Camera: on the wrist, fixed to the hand. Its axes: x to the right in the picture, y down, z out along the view.
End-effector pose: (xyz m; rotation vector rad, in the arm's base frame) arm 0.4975 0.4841 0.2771 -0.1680 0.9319 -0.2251
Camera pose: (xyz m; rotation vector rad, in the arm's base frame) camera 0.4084 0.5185 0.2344 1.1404 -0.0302 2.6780
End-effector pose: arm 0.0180 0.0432 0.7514 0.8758 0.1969 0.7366
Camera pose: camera -0.0611 0.0987 0.7114 -0.1690 1.3272 -2.0442
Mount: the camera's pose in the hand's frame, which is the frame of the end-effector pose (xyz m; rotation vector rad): -0.0273 0.0328 -0.0955 0.1687 0.2841 -3.0575
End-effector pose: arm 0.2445 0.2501 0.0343 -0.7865 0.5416 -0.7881
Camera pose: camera 0.1763 0.2471 -0.0449 0.4825 0.7872 2.2595
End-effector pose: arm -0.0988 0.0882 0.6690 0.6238 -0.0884 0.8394
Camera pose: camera -0.1566 0.1389 0.5981 0.1564 0.9961 -2.0527
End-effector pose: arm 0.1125 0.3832 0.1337 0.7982 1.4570 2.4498
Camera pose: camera 0.0884 0.2829 0.1163 -1.1951 0.7324 -0.1411
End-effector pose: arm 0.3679 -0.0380 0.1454 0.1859 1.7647 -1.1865
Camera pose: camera 0.3416 0.0630 0.1516 1.5354 -0.2798 1.2563
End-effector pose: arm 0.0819 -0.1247 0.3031 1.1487 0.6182 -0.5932
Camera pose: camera 0.0728 -0.0213 0.3163 0.5246 -1.5586 1.9250
